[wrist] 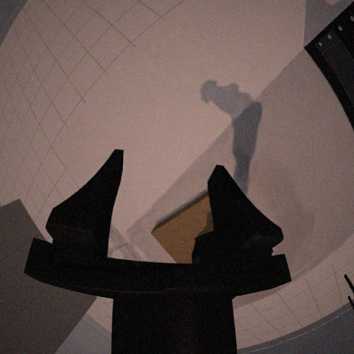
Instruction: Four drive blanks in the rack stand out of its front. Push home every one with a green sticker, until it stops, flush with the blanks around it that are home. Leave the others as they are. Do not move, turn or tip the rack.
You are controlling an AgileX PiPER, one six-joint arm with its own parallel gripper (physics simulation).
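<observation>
My gripper [168, 166] is open, with its two dark fingers wide apart and no object between the fingertips. Part of a black rack-like body [337, 55] shows at the upper right edge of the wrist view, with a row of small light holes along its edge. It stands well away from the fingers. The front of the rack, the drive blanks and their green stickers cannot be made out in this view.
A brown wooden block or board [180, 230] lies below and partly behind the right finger. A grey flat surface [45, 280] shows at the lower left. Thin dark pieces [349, 284] show at the lower right edge. The arm's shadow falls on the pale table top [150, 90].
</observation>
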